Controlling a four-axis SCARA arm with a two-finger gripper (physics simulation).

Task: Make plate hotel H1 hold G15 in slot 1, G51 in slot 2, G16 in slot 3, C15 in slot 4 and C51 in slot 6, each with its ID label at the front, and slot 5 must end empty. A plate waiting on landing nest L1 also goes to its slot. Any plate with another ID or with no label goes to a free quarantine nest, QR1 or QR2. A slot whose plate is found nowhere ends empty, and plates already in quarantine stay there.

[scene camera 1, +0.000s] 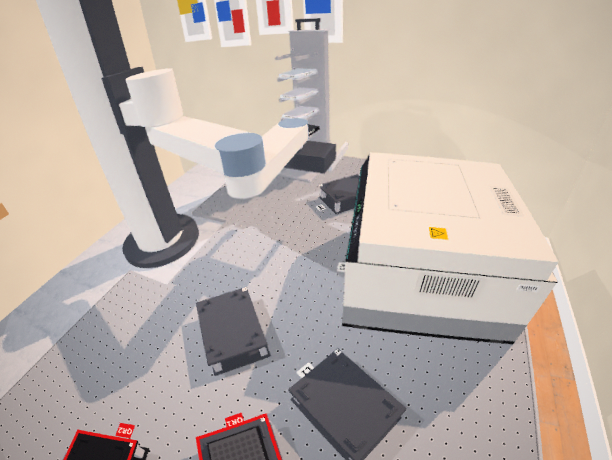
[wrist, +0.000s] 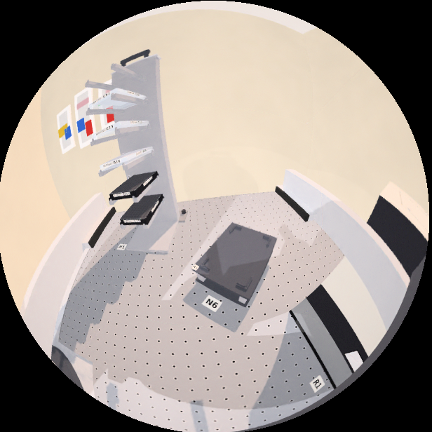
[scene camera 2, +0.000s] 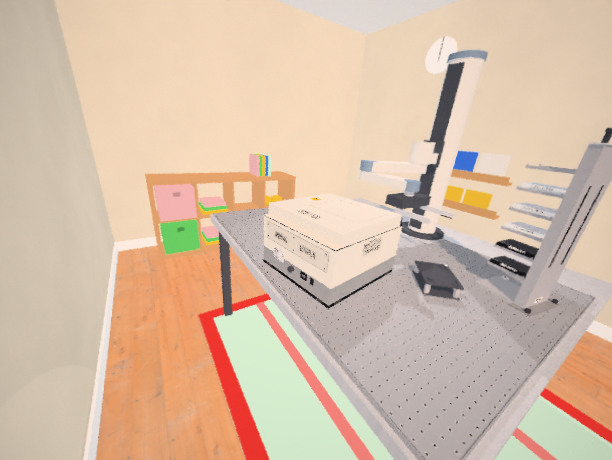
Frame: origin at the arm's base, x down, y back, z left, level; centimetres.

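Seen in the pictures: gripper, fingertip midpoint: [scene camera 2: 442, 218]; arm's base, origin of the base link: [scene camera 1: 161, 240] [scene camera 2: 420, 231].
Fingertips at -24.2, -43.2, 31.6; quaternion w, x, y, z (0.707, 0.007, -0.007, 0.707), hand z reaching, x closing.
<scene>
Pixels of each thing's top centre, then the offset from my fingertips to it, as dx, dy, dz. "pt": a spot on its surface instead.
- Landing nest L1, middle of its top: [scene camera 1: 346, 398] +17.4, -26.0, -59.8
- QR1, surface spot: [scene camera 1: 200, 443] pt +17.9, -6.7, -75.4
- QR2, surface spot: [scene camera 1: 102, 434] pt +17.9, +9.8, -82.3
- Nest N6, middle of its top: [scene camera 1: 348, 185] [scene camera 2: 437, 271] +17.4, -7.1, +7.2
- large white device R1, middle of its top: [scene camera 1: 446, 194] [scene camera 2: 334, 208] -1.5, -35.7, -21.4
- dark nest, middle of its top: [scene camera 1: 227, 319] +17.0, +1.5, -52.8
Plate hotel H1 [scene camera 1: 320, 100] [scene camera 2: 570, 220] [wrist: 161, 150] stands at the far end. Its two lowest levels hold black plates [wrist: 141, 211] [wrist: 134, 186]. The three levels above hold clear plates [wrist: 126, 160] [wrist: 121, 130] [wrist: 118, 99]. Its top level is empty. Front labels show in the wrist view; the uppermost clear plate's seems to read C51, the others are too small to read surely. My gripper [scene camera 1: 331, 162] [scene camera 2: 441, 218] [wrist: 191, 186] is open and empty, facing the hotel from a distance. Landing nest L1 [scene camera 1: 347, 405] shows a bare top. QR1 [scene camera 1: 200, 443] holds a dark plate; QR2 [scene camera 1: 102, 434] is partly cut off, its contents dark.
Nest N6 [scene camera 1: 340, 192] [scene camera 2: 439, 277] [wrist: 237, 260] stands between the hotel and the large white device R1 [scene camera 1: 425, 200] [scene camera 2: 332, 220]; its top is bare. Another dark nest [scene camera 1: 232, 327] stands mid-table. The arm column [scene camera 1: 110, 125] [scene camera 2: 455, 125] rises at the table's side.
</scene>
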